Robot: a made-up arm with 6 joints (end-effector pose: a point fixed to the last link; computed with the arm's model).
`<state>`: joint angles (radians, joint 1 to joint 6).
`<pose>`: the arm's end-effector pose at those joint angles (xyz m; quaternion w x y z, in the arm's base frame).
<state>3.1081 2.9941 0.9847 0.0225 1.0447 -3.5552</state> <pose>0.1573 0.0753 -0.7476 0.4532 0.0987 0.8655 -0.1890</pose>
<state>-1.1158 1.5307 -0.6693 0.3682 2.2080 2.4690</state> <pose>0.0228 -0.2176 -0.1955 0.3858 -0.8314 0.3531 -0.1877</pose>
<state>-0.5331 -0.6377 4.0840 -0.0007 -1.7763 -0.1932</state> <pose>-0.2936 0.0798 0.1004 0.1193 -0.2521 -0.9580 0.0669</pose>
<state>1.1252 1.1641 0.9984 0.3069 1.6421 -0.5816</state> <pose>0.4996 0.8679 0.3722 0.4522 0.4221 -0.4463 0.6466</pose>
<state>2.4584 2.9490 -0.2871 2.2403 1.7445 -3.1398</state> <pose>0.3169 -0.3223 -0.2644 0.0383 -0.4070 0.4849 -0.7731</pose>
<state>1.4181 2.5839 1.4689 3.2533 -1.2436 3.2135</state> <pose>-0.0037 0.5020 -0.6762 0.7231 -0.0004 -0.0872 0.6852</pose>
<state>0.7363 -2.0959 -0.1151 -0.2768 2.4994 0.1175</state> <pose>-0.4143 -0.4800 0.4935 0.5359 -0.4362 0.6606 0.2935</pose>
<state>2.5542 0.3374 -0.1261 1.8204 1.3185 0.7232</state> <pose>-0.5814 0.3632 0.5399 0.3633 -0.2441 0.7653 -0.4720</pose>
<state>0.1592 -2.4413 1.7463 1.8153 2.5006 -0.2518</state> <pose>-0.5232 -0.0643 -0.6518 0.4831 0.5975 -0.0014 0.6400</pose>
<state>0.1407 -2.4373 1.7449 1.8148 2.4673 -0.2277</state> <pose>-0.5285 -0.0552 -0.6494 0.4992 0.5827 -0.0028 0.6414</pose>
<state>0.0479 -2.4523 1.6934 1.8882 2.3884 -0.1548</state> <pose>-0.5456 -0.0010 -0.6455 0.5250 0.5608 -0.0115 0.6401</pose>
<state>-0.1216 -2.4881 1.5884 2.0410 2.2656 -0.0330</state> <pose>-0.5600 0.1052 -0.6370 0.5538 0.5335 -0.0368 0.6383</pose>
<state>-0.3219 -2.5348 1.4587 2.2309 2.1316 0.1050</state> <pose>-0.5485 0.2349 -0.6219 0.5755 0.5054 -0.0852 0.6373</pose>
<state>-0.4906 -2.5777 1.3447 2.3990 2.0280 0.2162</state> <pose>-0.5139 0.3417 -0.6042 0.5862 0.4820 -0.1432 0.6352</pose>
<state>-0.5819 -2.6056 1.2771 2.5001 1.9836 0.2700</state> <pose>-0.4850 0.3963 -0.5928 0.5859 0.4733 -0.1827 0.6319</pose>
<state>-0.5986 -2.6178 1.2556 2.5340 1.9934 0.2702</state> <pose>-0.4774 0.4056 -0.5908 0.5771 0.4827 -0.1934 0.6297</pose>
